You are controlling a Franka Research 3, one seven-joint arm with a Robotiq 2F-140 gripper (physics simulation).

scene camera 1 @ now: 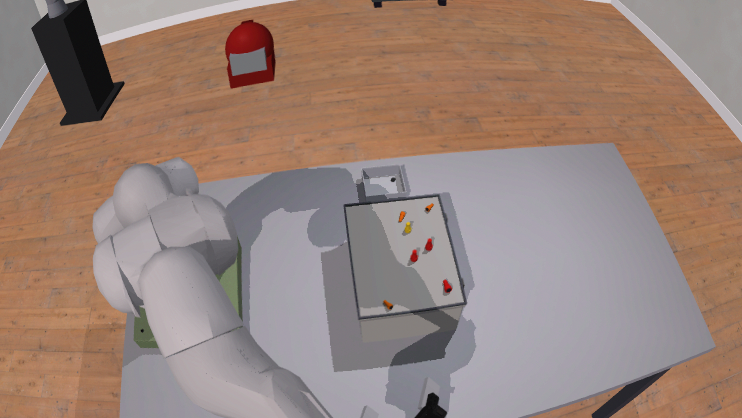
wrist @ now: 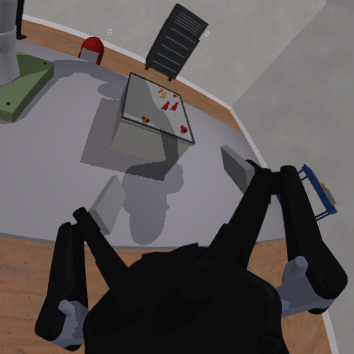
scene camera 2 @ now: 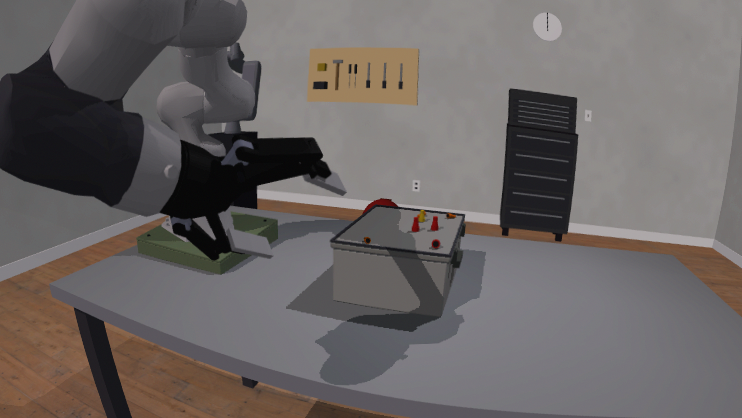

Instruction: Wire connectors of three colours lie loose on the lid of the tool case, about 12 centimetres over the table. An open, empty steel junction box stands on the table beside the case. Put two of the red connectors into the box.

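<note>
Two red connectors [scene camera 1: 414, 255] [scene camera 1: 428, 245] [scene camera 2: 415, 225] [scene camera 2: 434, 224] [wrist: 166, 106] [wrist: 174, 106] stand close together on the case lid [scene camera 1: 371, 259] [scene camera 2: 368, 224] [wrist: 136, 102]. A third red connector [scene camera 1: 447, 286] [scene camera 2: 435, 243] [wrist: 184, 129] lies on its side near a lid corner. The steel junction box [scene camera 1: 383, 169] is open and empty beyond the case's far edge in scene camera 1; it does not show in the other views. My gripper [scene camera 1: 398, 399] [scene camera 2: 307, 224] [wrist: 170, 171] is wide open and empty, in the air off the near side of the case, away from the connectors.
A yellow connector [scene camera 1: 408, 227] [scene camera 2: 422, 216] [wrist: 163, 95] and orange connectors [scene camera 1: 401, 216] [scene camera 1: 429, 207] [scene camera 1: 388, 304] share the lid. The tool case [scene camera 2: 386, 275] [wrist: 137, 140] stands tall on the table [scene camera 1: 550, 249]. The arm's green base [scene camera 2: 207, 254] [wrist: 30, 87] is to the left.
</note>
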